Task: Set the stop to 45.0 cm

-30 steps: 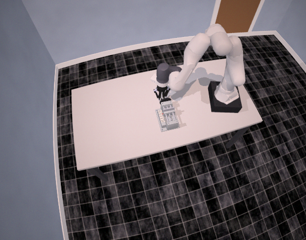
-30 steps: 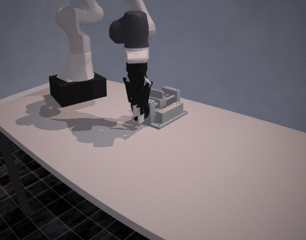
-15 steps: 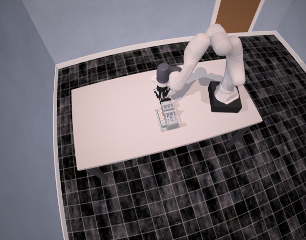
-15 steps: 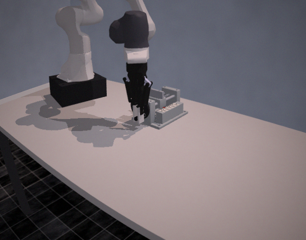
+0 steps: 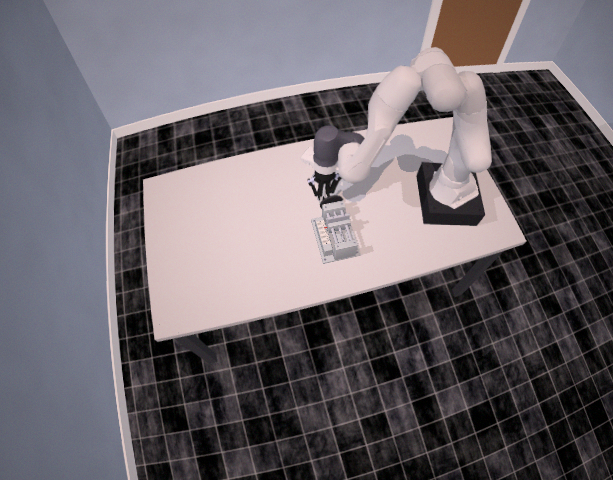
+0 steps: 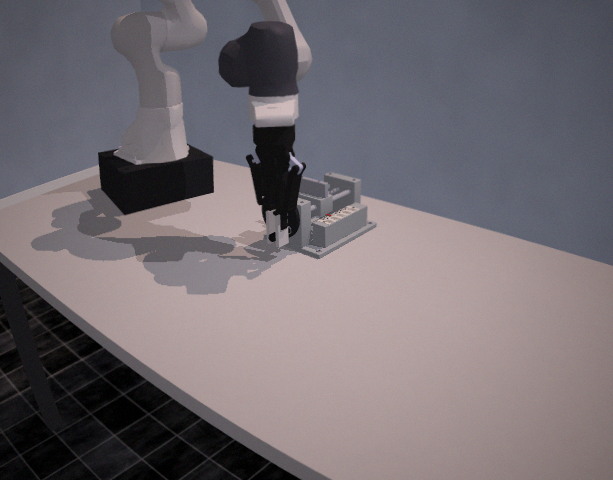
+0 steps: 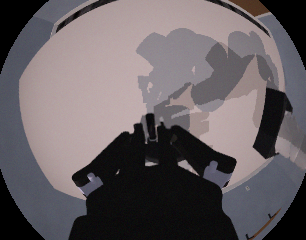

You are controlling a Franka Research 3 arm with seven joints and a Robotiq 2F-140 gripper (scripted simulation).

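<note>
Now: hand 20 mm to the right of the black handwheel and 10 mm above it. From my hand the other things lie so: grey stop fixture 130 mm to the left, 20 mm above.
</note>
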